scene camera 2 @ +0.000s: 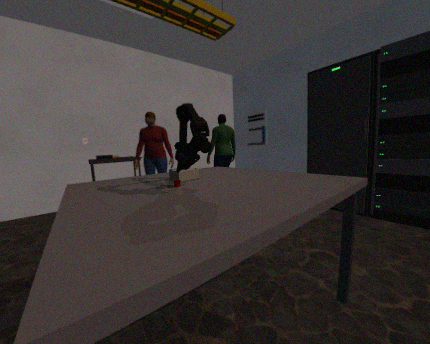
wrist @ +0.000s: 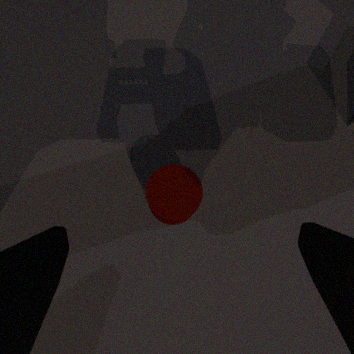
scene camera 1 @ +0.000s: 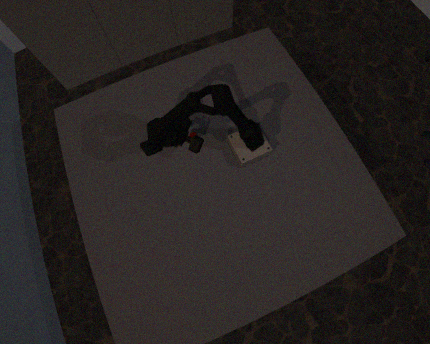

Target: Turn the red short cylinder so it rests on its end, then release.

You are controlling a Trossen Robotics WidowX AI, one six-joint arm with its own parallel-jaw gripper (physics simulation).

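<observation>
The red short cylinder (scene camera 1: 192,134) (scene camera 2: 177,183) (wrist: 174,194) is on the table near the robot's base. In scene camera 2 it looks squarish with a level top, and the wrist view shows a round red end face, so it appears to rest on its end. My gripper (wrist: 185,236) is open, with its two black fingers wide apart at the lower left and right of the wrist view. The cylinder shows beyond and between the fingertips and is not held. The arm partly hides it in scene camera 1.
The pale base plate (scene camera 1: 243,153) (scene camera 2: 188,175) carries the black arm (scene camera 1: 220,95) (scene camera 2: 185,112) close by. The tabletop (scene camera 1: 225,225) (scene camera 2: 250,200) has arm shadows on it. Two people, in red (scene camera 2: 153,142) and green (scene camera 2: 223,140), stand beyond the table.
</observation>
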